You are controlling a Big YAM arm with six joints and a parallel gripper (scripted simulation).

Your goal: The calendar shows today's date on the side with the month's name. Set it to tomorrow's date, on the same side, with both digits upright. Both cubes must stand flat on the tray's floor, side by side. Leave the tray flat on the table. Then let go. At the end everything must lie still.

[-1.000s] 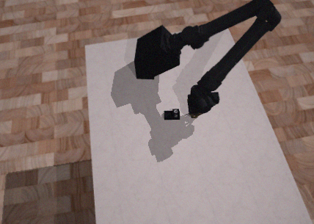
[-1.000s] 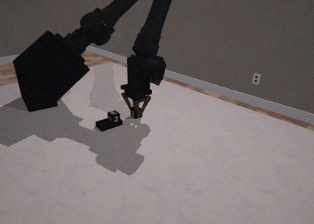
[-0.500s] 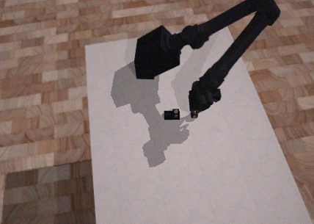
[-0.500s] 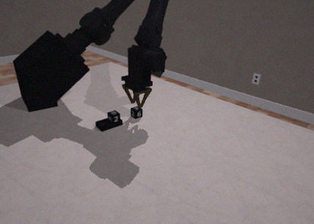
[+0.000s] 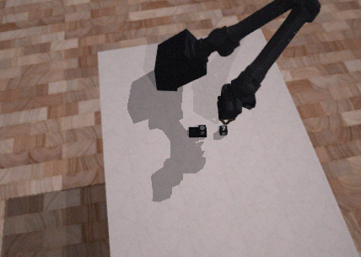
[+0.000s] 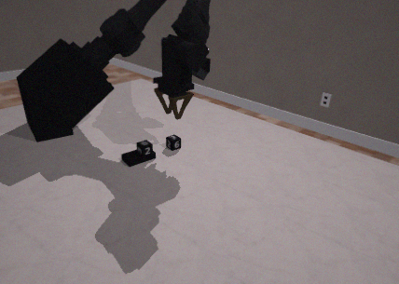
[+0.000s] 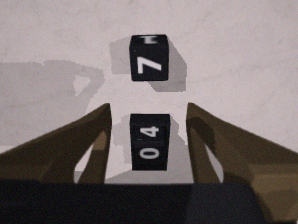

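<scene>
Now: the black digit cube 9 cm below my hand. Round my hand: black tray 11 cm to the right, 10 cm below, 1 cm behind.
</scene>
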